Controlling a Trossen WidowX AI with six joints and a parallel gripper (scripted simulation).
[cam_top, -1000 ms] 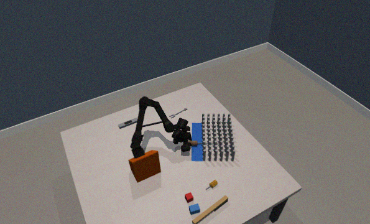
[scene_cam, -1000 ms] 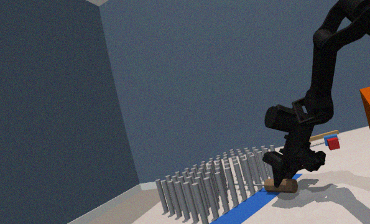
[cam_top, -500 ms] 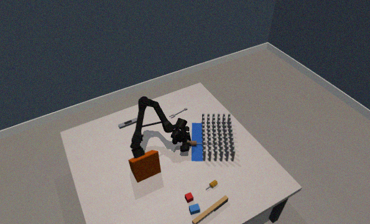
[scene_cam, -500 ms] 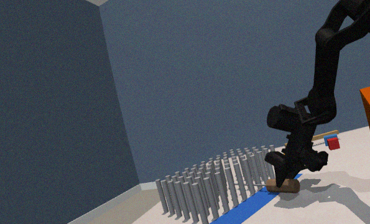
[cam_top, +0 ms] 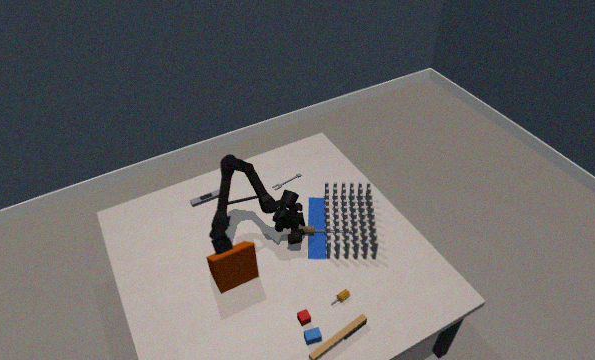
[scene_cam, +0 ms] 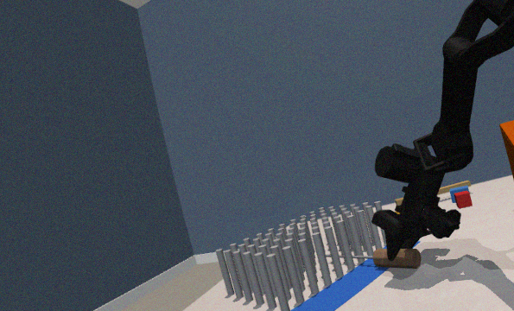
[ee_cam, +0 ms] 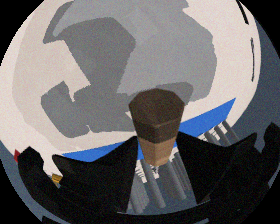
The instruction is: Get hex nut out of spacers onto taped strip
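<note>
Now: gripper tip 7 cm short of the blue taped strip and 2 cm above it. Also, from my gripper tip: hook tool: 9 cm ahead, 6 cm to the right; then yellow-handled tool: 37 cm to the right, 8 cm behind; then grey fork-like tool: 33 cm to the left, 12 cm ahead, 2 cm below.
</note>
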